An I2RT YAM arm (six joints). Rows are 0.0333 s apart.
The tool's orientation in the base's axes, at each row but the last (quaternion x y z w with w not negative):
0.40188, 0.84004, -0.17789, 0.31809
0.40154, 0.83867, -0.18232, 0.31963
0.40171, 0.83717, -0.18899, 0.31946
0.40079, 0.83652, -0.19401, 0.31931
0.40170, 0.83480, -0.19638, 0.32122
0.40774, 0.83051, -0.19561, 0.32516
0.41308, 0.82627, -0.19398, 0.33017
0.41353, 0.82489, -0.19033, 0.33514
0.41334, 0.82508, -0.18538, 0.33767
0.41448, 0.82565, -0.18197, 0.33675
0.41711, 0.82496, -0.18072, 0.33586
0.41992, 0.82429, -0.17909, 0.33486
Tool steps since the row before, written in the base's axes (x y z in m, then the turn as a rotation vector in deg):
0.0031, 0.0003, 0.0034, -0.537, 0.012, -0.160
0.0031, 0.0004, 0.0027, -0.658, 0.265, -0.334
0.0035, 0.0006, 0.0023, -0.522, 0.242, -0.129
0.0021, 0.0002, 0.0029, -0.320, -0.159, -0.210
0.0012, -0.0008, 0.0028, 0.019, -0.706, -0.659
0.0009, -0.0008, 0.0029, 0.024, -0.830, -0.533
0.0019, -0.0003, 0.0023, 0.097, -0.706, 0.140
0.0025, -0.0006, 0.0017, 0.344, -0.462, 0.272
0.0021, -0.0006, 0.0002, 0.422, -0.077, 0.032
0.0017, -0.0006, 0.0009, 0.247, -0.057, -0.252
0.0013, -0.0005, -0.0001, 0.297, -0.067, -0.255
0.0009, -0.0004, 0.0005, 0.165, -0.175, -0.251
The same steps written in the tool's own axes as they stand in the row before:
-0.0036, 0.0025, -0.0014, 0.370, -0.409, -0.099
-0.0031, 0.0026, -0.0010, 0.687, -0.342, -0.162
-0.0029, 0.0030, -0.0007, 0.469, -0.260, -0.245
-0.0029, 0.0016, -0.0014, 0.210, -0.336, 0.122
-0.0029, 0.0003, -0.0011, 0.064, -0.363, 0.893
-0.0029, 0.0001, -0.0013, -0.095, -0.439, 0.878
-0.0026, 0.0013, -0.0007, -0.533, -0.340, 0.357
-0.0026, 0.0016, 0.0001, -0.599, -0.002, 0.218
-0.0014, 0.0013, 0.0011, -0.247, 0.294, 0.193
-0.0017, 0.0010, 0.0004, 0.040, 0.171, 0.311
-0.0008, 0.0008, 0.0009, 0.015, 0.206, 0.339
-0.0010, 0.0005, 0.0002, 0.006, 0.035, 0.346

